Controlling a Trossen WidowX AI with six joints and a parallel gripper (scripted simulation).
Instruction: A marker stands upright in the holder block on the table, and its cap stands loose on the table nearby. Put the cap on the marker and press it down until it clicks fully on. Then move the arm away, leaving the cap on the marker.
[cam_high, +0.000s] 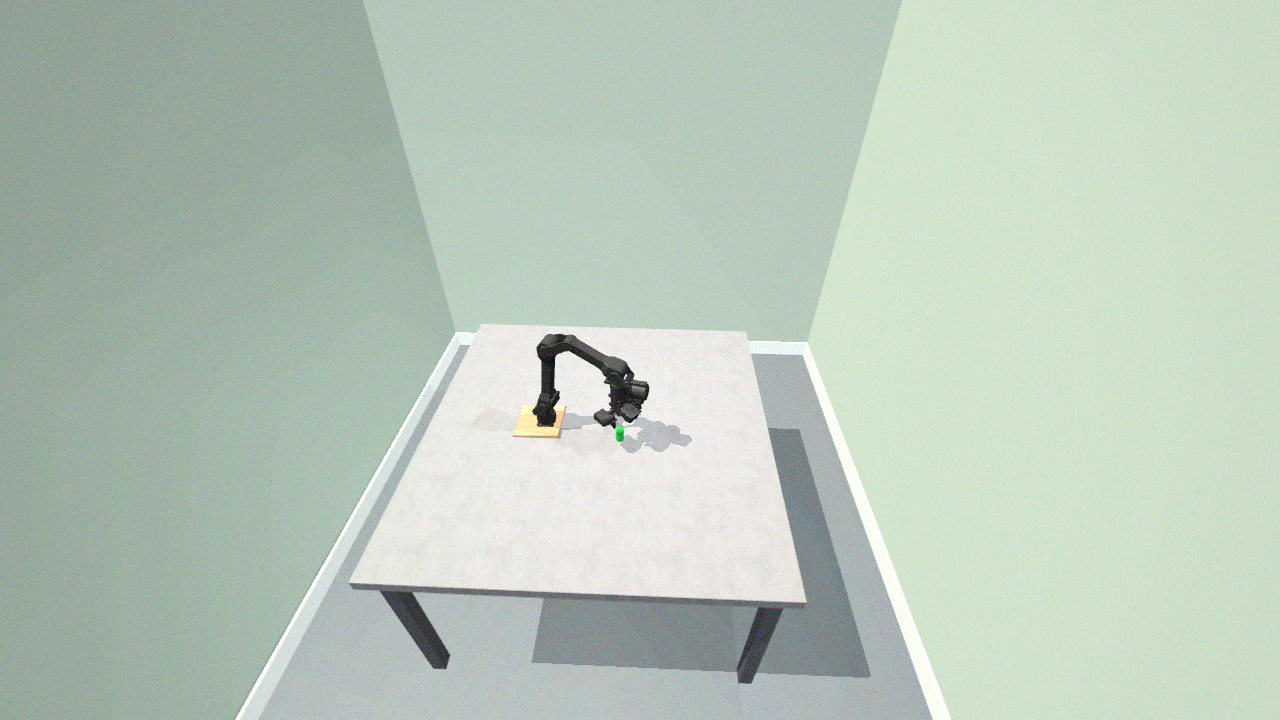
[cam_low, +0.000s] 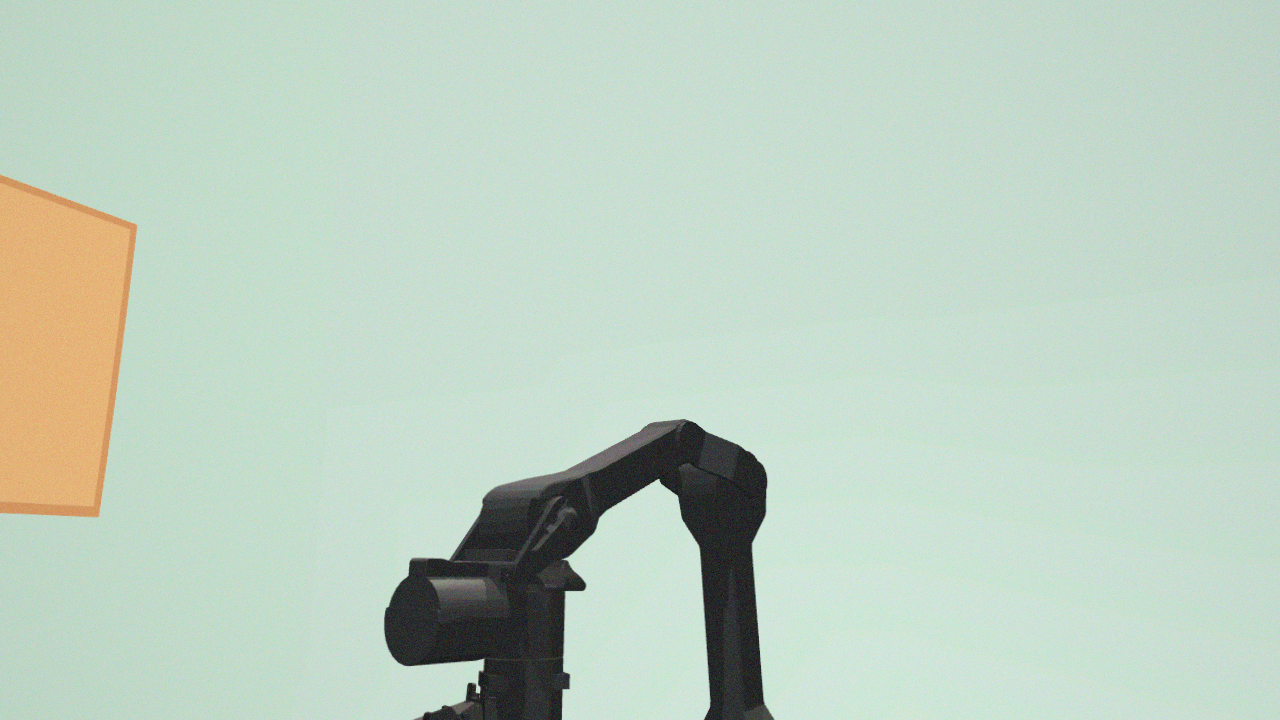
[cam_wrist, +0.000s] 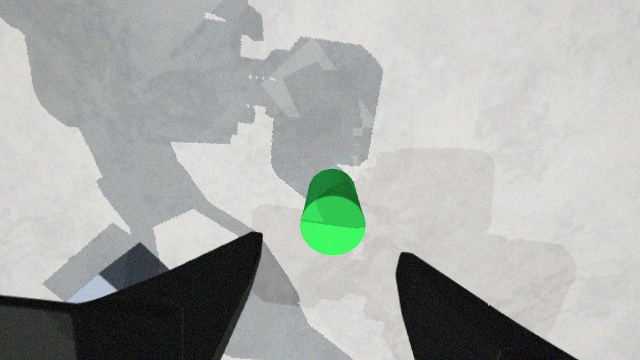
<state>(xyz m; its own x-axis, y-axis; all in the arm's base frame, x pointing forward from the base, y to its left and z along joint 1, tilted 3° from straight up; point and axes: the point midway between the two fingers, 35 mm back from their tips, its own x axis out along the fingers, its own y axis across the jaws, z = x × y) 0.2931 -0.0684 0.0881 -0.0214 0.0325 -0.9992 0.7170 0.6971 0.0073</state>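
The green cap is 5 cm below my gripper tip.
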